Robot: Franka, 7 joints.
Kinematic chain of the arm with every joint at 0, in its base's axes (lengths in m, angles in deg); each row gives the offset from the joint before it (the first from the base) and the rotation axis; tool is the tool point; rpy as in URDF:
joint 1: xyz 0 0 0.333 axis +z
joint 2: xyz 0 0 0 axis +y
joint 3: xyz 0 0 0.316 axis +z
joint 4: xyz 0.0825 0 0 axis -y
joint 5: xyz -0.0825 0 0.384 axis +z
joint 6: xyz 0 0 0 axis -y
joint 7: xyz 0.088 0 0 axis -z
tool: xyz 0 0 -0.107 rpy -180 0 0
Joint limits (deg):
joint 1: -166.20..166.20
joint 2: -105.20..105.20
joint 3: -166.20..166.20
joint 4: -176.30..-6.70
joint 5: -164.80..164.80
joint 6: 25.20..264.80
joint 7: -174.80..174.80
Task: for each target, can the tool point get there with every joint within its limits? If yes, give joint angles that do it. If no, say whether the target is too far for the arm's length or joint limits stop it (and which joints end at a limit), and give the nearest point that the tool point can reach.
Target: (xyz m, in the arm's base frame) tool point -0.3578 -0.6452 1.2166
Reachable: no: too far | nearest point -0.2667 -0.4809 0.9915 | short by 0.293 m
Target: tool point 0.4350 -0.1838 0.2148
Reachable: yes | joints -131.01 -41.16 121.61 -135.34 101.95 174.11 25.83
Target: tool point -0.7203 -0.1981 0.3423
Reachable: yes | joints 45.50 -87.42 103.69 -68.55 30.13 229.22 3.35
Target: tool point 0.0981 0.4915 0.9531
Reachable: yes | joints -38.16 6.11 122.85 -67.55 109.25 139.61 114.63
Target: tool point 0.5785 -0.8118 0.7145
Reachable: no: too far | nearest point 0.4650 -0.6525 0.6396 | short by 0.209 m
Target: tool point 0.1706 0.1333 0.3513
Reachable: yes | joints 98.09 -88.40 -79.63 -159.90 -5.70 71.74 47.85
